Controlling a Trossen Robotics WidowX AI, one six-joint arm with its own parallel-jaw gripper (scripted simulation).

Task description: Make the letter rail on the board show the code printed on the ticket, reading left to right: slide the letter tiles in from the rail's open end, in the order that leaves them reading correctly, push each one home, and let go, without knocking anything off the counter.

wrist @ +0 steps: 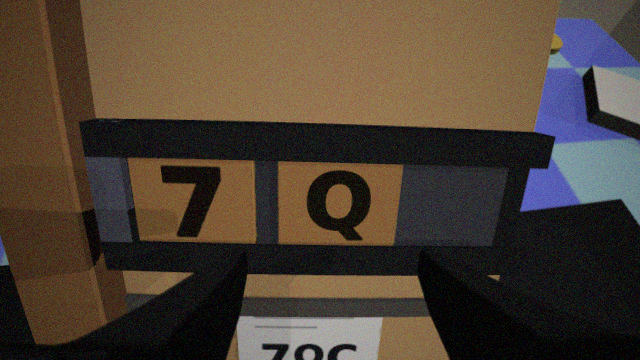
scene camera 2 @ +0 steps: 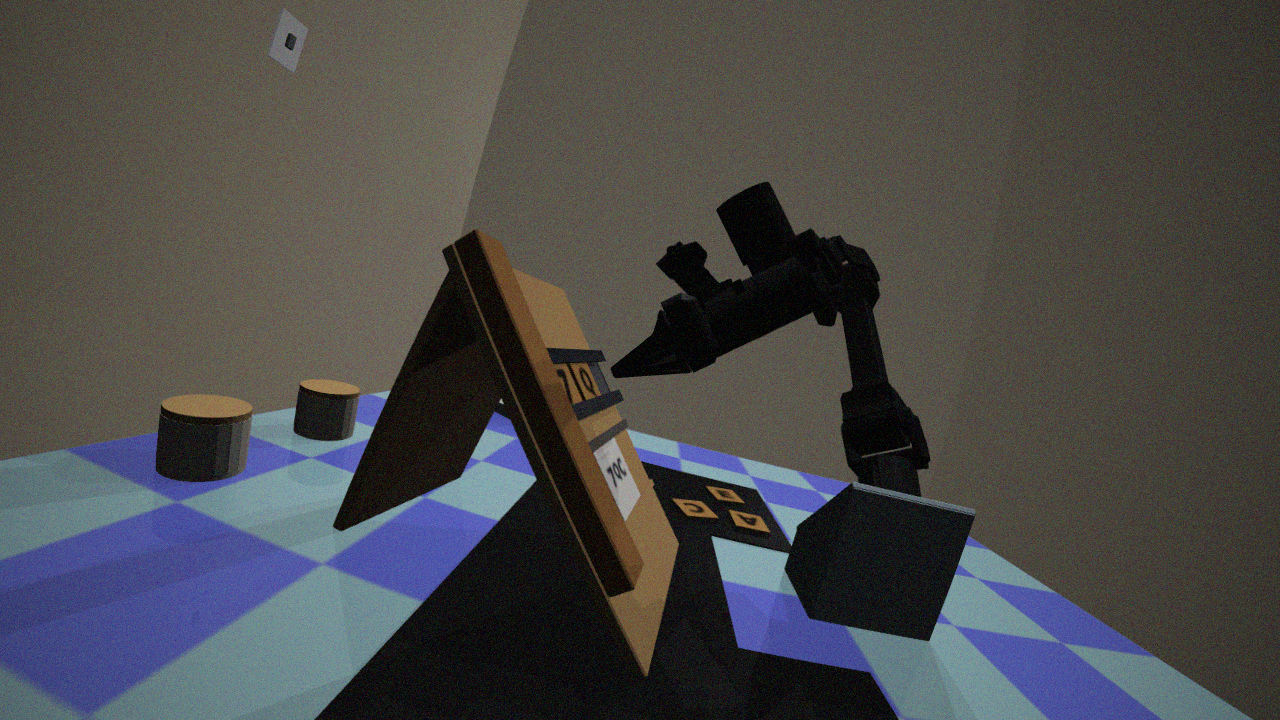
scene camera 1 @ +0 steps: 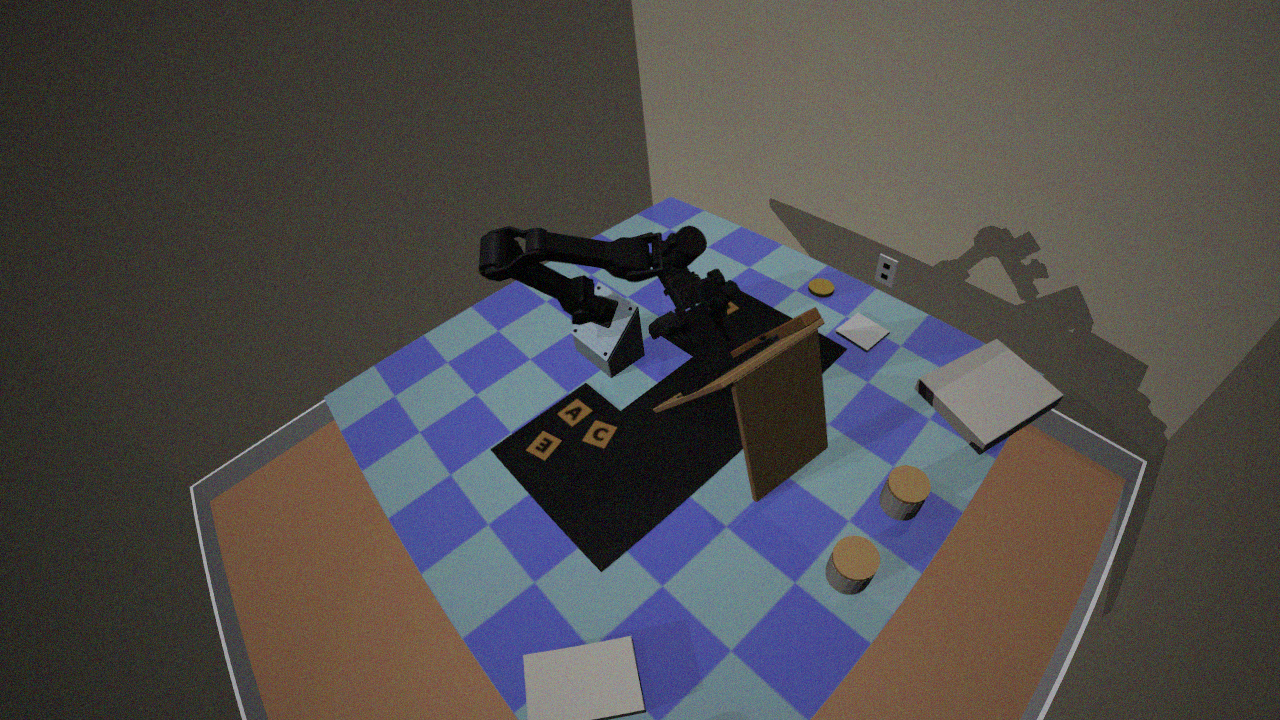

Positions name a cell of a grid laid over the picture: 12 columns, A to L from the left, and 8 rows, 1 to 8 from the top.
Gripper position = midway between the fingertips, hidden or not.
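Note:
Scene camera 2: my gripper (scene camera 2: F5), open and holding nothing; a white ticket (scene camera 2: F6); a wooden board (scene camera 2: E4); a black mat (scene camera 2: E7). The wrist view shows a letter tile (wrist: D5), together with my gripper (wrist: G6), the wooden board (wrist: I3) and the black mat (wrist: K6). In scene camera 1 my gripper (scene camera 1: G4) is visible, as are the wooden board (scene camera 1: H5) and the black mat (scene camera 1: F6). Scene camera 1 does not show the white ticket, hidden by the wooden board.

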